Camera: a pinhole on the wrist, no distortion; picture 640 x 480 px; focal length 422.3 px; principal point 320.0 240.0 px. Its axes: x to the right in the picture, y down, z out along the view. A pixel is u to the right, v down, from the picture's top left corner.
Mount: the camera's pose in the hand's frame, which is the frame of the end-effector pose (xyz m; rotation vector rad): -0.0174 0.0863 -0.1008 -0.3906 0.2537 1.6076
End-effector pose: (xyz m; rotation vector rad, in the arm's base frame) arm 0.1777 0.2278 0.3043 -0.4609 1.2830 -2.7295
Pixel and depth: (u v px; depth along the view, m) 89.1 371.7 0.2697
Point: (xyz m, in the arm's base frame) 0.3512 0.0740 0.3571
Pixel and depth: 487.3 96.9 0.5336
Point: 0.1550 -0.3501 0.1330
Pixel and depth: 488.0 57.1 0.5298
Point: 0.1086 -0.3615 0.1432
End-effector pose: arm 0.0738 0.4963 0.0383 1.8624 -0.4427 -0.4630
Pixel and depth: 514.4 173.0 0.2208
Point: 0.0131 0.3645 0.2735
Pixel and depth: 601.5 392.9 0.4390
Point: -0.2522 0.3125 0.4940
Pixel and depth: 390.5 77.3 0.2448
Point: 0.0409 0.3073 0.2124
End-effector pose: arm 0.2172 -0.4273 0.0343 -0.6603 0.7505 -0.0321
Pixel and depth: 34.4 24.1 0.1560
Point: 0.3012 -0.3460 0.0185
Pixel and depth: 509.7 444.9 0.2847
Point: 0.0804 -0.0823 0.0318
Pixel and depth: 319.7 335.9 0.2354
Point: 0.1841 -0.2038 0.0533
